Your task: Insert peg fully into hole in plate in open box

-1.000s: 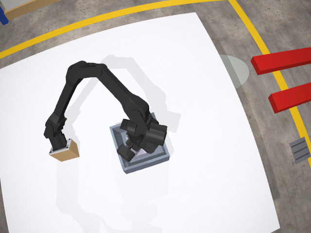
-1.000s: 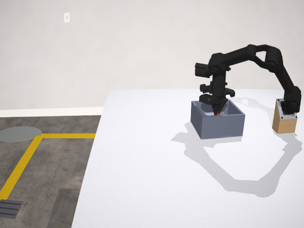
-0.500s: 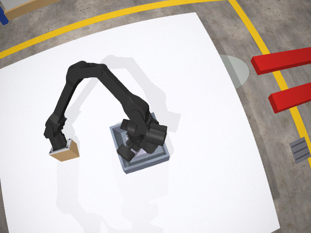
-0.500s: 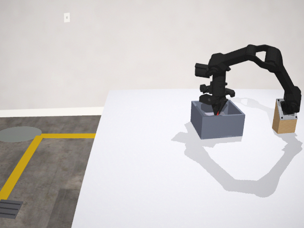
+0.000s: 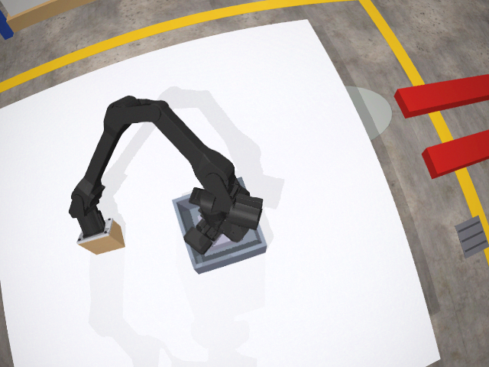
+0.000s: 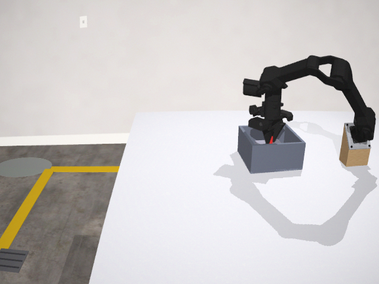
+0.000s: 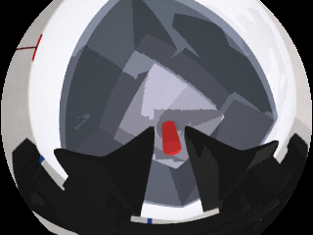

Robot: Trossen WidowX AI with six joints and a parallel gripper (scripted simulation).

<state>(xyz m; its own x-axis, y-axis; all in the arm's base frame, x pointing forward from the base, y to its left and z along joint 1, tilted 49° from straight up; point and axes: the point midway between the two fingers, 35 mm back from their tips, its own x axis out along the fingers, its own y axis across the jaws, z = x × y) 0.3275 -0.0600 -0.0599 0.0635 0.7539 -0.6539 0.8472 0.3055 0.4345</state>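
Now: the red peg 50 mm below my hand. Also, from my hand: grey box: 70 mm below; then pale plate: 50 mm below.
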